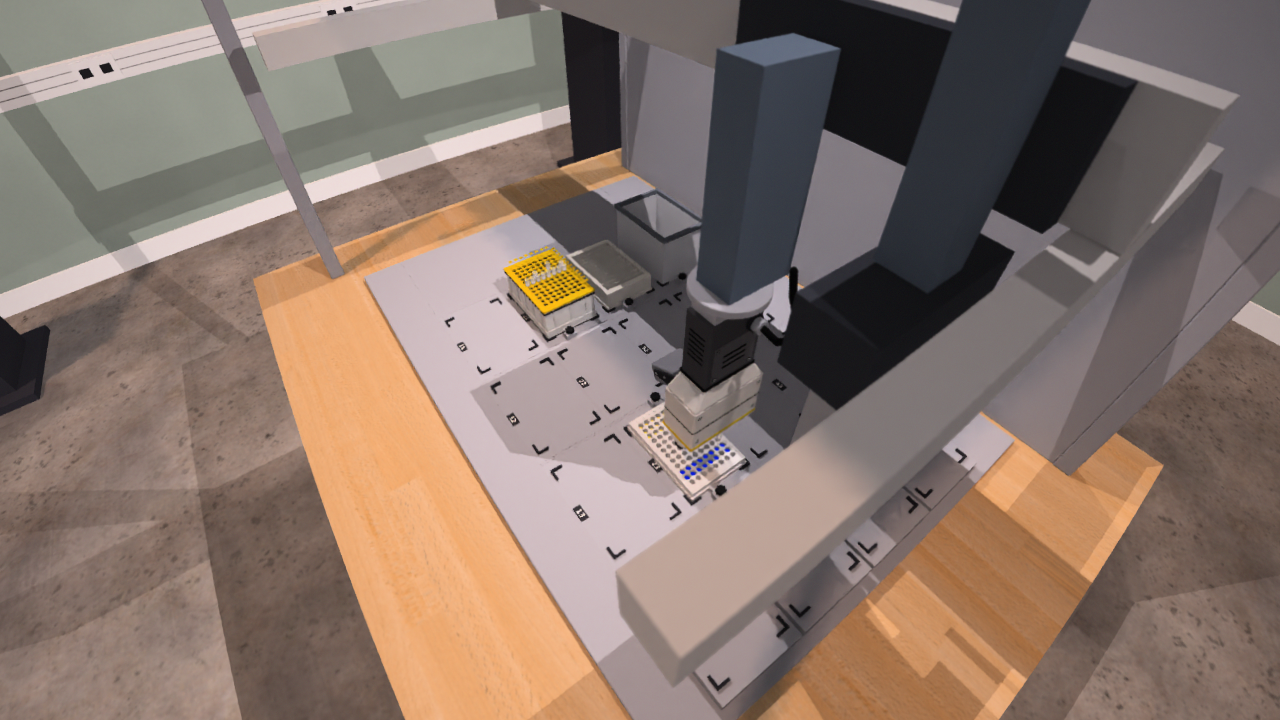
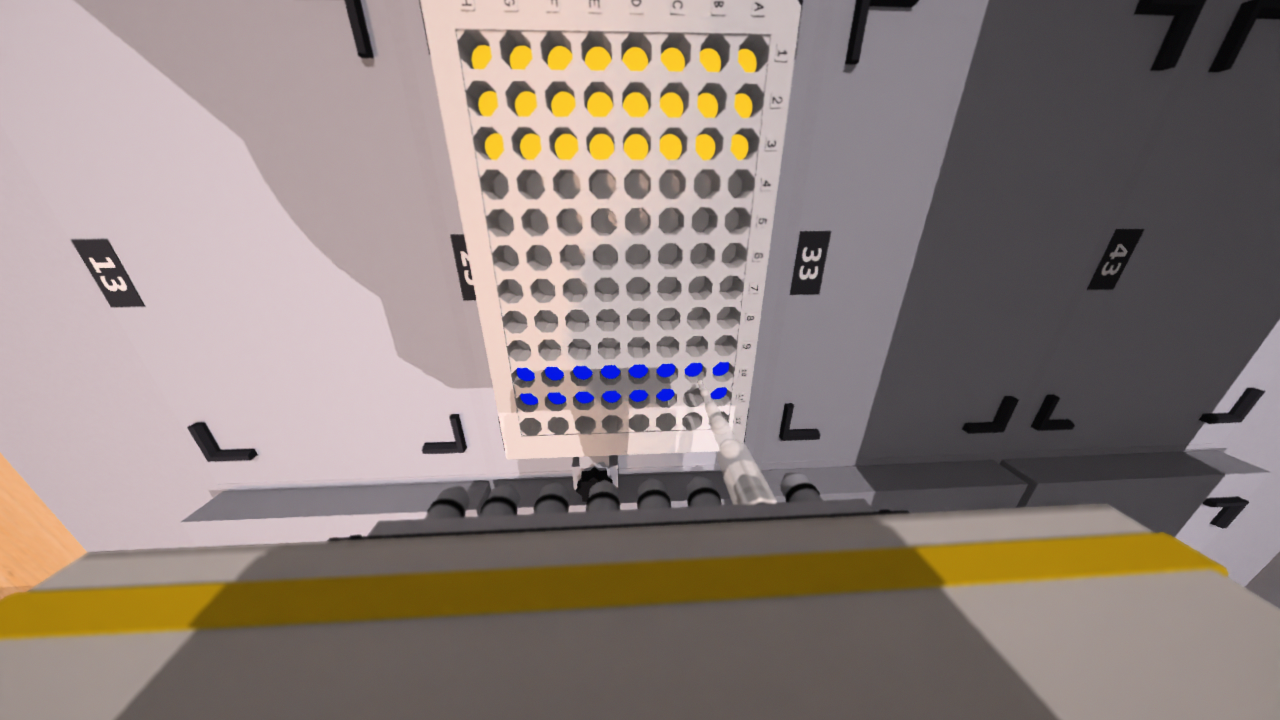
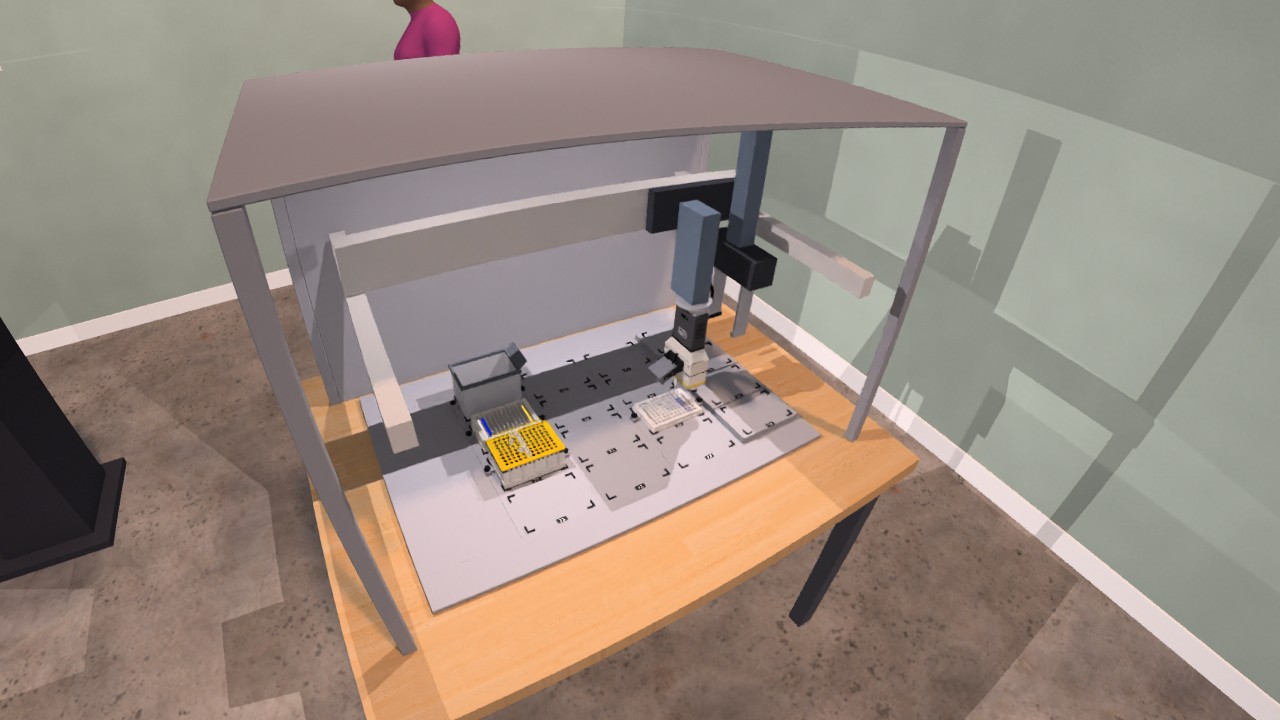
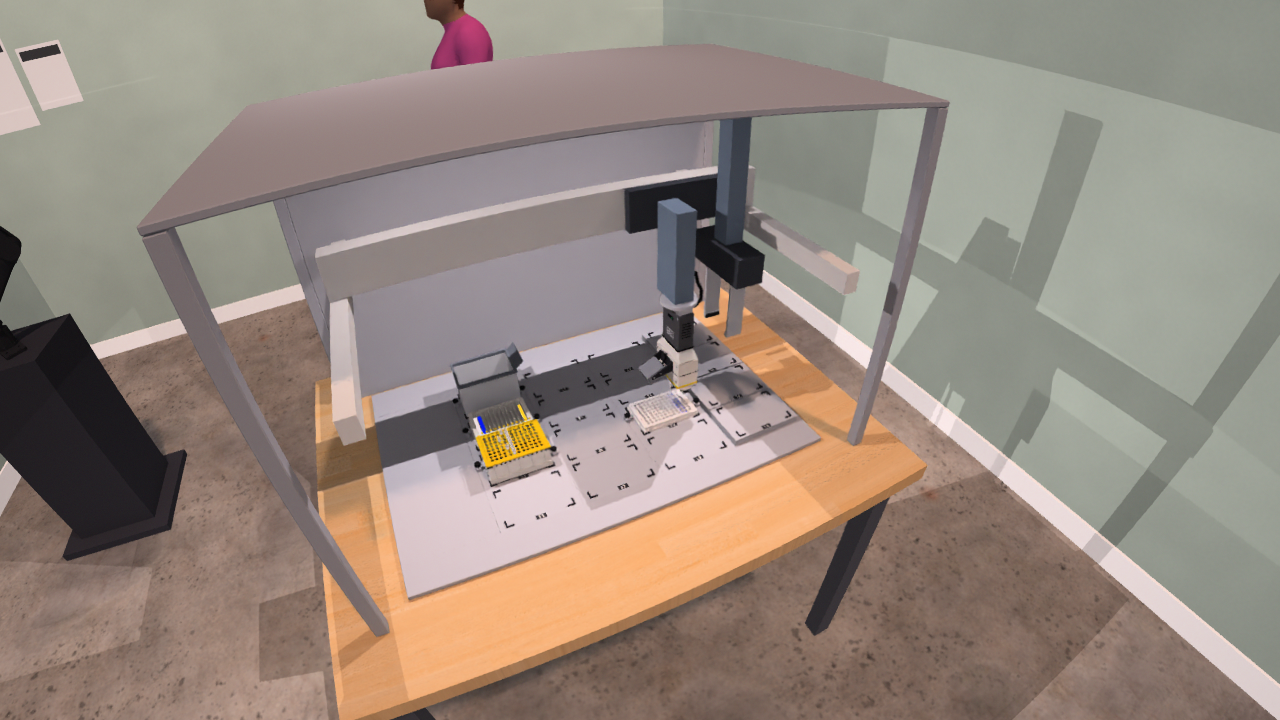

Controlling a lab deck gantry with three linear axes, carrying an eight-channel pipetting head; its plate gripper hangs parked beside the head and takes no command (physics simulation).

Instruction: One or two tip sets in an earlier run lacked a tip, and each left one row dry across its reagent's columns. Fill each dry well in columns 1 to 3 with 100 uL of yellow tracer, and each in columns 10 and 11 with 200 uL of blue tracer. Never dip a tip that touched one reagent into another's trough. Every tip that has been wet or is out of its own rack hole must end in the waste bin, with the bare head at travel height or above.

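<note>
The pipetting head (image 1: 711,407) (image 2: 626,644) (image 3: 691,367) (image 4: 682,368) hangs over the well plate (image 2: 537,445) (image 3: 659,423). One clear tip (image 2: 729,447) is on the second channel from the right; no blue shows in it. Its lower end is over or in well B11 (image 2: 693,396), which looks dry. Columns 1 to 3 show yellow in all eight rows. Column 10 shows blue in all rows, and column 11 in every row but B. The other nozzles are bare. The parked plate gripper (image 3: 727,324) (image 4: 723,325) hangs behind the head, fingers apart, empty.
The yellow tip rack (image 1: 562,300) (image 3: 544,460) with several clear tips stands left of the plate. Behind it is the reservoir, with a blue trough (image 3: 486,426) (image 4: 481,425) and a yellow trough (image 3: 527,412) (image 4: 521,411). The grey waste bin (image 1: 651,249) (image 3: 490,396) (image 4: 490,394) stands farther back.
</note>
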